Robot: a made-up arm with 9 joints. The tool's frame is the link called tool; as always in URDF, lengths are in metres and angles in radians.
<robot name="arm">
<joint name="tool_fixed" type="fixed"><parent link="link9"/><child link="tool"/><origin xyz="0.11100 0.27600 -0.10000"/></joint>
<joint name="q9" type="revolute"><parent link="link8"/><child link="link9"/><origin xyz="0.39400 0.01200 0.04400" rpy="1.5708 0.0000 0.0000"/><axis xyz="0 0 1"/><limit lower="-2.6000" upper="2.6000"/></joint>
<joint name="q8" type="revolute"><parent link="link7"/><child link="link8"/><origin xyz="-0.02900 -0.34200 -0.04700" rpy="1.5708 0.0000 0.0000"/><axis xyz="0 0 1"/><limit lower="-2.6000" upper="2.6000"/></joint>
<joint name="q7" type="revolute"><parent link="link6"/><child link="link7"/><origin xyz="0.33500 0.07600 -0.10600" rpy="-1.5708 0.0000 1.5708"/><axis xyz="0 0 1"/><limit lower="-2.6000" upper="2.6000"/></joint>
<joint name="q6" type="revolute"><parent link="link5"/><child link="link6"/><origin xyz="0.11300 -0.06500 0.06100" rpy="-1.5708 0.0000 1.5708"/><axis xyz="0 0 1"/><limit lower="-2.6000" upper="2.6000"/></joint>
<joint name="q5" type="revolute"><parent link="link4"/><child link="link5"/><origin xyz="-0.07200 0.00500 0.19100" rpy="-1.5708 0.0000 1.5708"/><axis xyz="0 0 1"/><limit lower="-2.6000" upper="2.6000"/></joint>
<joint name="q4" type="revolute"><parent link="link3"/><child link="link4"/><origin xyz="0.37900 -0.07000 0.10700" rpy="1.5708 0.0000 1.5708"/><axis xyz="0 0 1"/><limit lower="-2.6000" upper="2.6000"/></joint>
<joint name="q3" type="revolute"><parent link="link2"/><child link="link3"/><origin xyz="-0.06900 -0.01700 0.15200" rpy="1.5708 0.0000 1.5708"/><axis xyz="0 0 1"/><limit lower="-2.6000" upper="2.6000"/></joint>
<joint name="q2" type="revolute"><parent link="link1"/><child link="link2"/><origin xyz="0.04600 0.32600 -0.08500" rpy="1.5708 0.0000 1.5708"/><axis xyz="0 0 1"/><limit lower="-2.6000" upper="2.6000"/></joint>
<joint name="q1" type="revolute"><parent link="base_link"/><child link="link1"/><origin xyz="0.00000 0.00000 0.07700" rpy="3.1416 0.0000 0.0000"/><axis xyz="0 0 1"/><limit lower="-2.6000" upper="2.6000"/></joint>
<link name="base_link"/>
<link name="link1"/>
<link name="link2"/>
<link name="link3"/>
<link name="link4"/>
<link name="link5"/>
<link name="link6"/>
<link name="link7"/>
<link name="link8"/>
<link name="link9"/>
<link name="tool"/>
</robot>
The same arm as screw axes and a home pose.
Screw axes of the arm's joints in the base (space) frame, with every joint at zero. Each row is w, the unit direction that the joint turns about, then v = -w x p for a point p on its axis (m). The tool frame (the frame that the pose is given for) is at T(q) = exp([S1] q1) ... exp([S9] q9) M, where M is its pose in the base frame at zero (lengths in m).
S1 = (0, 0, -1, 0, 0, 0)
S2 = (1, 0, 0, 0, 0.162, 0.326)
S3 = (0, -1, 0, 0.179, 0, -0.198)
S4 = (0, 0, -1, 0.364, 0.128, 0)
S5 = (-1, 0, 0, 0, 0.391, -0.369)
S6 = (0, 1, 0, 0.456, 0, -0.005)
S7 = (0, 0, -1, 0.588, 0.071, 0)
S8 = (0, 1, 0, 0.074, 0, 0.042)
S9 = (0, 0, 1, -0.202, -0.436, 0)
M =
1 0.000015 0 0.547
-0.000015 1 -0.000015 0.074
0 0.000015 1 -0.186
0 0 0 1
Joint limits (deg, base to tool): -148.97..148.97 -148.97..148.97 -148.97..148.97 -148.97..148.97 -148.97..148.97 -148.97..148.97 -148.97..148.97 -148.97..148.97 -148.97..148.97

